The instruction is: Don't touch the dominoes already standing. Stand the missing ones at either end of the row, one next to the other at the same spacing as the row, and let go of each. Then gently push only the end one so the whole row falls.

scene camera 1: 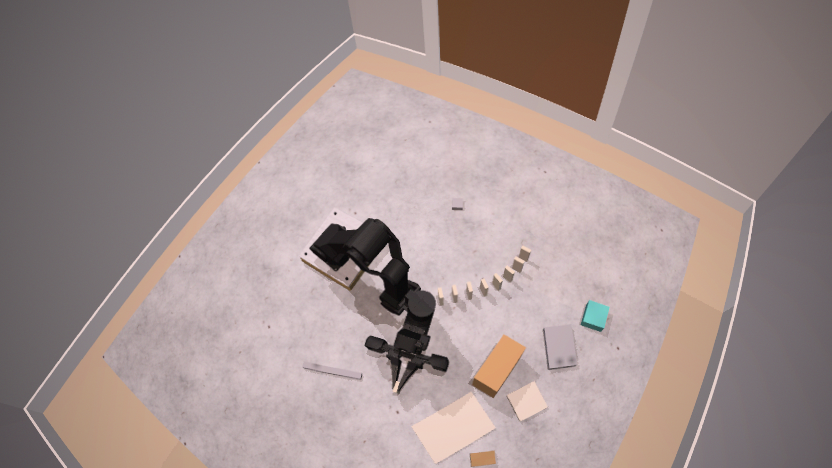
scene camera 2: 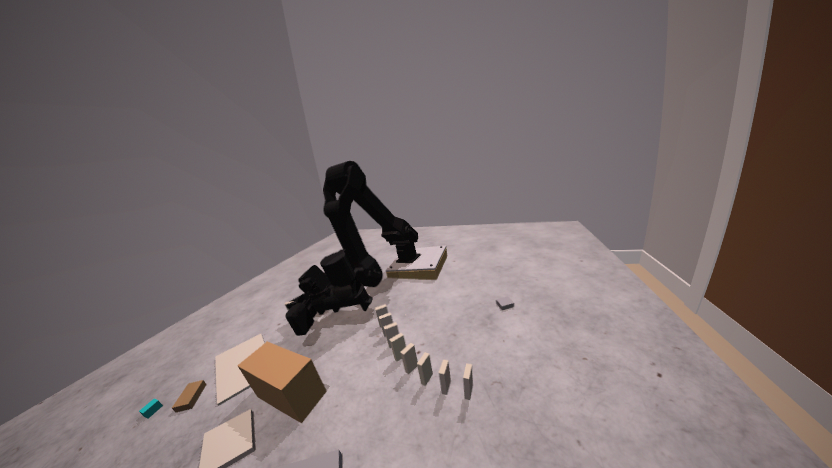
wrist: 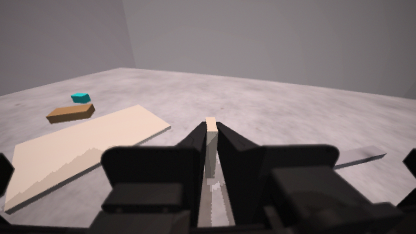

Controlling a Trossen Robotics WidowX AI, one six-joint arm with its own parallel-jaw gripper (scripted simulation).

Labels:
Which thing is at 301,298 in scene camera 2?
My gripper.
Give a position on a grey slab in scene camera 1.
560,351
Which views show the orange box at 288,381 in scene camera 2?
Scene camera 1 and scene camera 2 only.

